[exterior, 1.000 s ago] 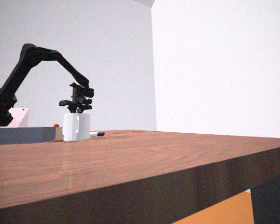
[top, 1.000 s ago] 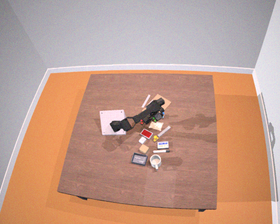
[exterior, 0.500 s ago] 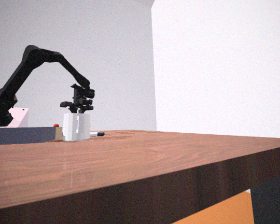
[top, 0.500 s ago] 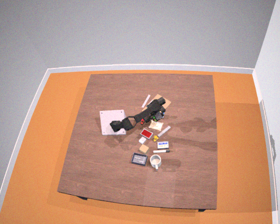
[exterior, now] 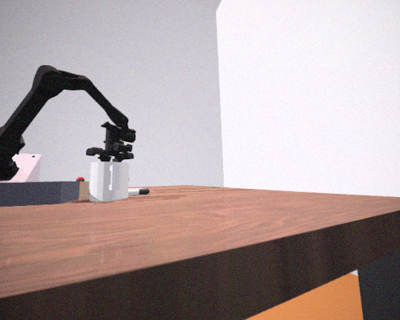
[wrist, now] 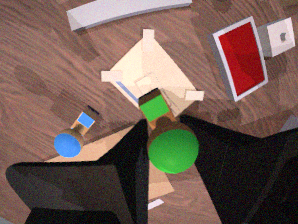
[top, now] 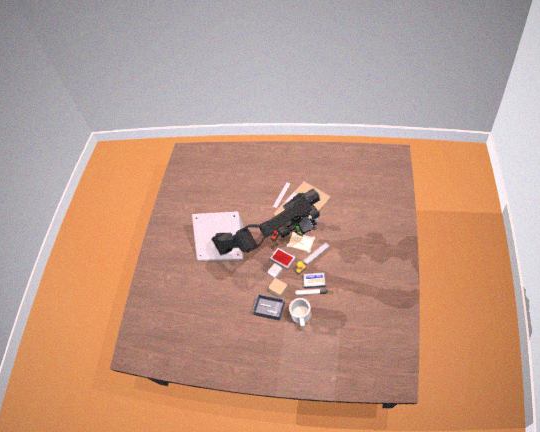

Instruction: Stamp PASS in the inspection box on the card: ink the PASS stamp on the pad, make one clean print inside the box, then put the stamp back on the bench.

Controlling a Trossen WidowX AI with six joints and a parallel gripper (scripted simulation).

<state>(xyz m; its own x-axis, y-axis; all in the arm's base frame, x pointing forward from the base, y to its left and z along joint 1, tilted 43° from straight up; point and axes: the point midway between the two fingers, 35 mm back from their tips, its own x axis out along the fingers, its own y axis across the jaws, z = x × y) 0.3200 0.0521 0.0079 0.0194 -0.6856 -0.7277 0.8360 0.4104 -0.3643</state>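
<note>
Now: gripper tip 10 mm to the left of the white card and 80 mm above it. Also, from my gripper tip: grey bar 70 mm ahead, 80 mm to the right, 70 mm below; then green stamp right at my gripper tip; then blue stamp 60 mm ahead, 70 mm to the left, 60 mm below.
</note>
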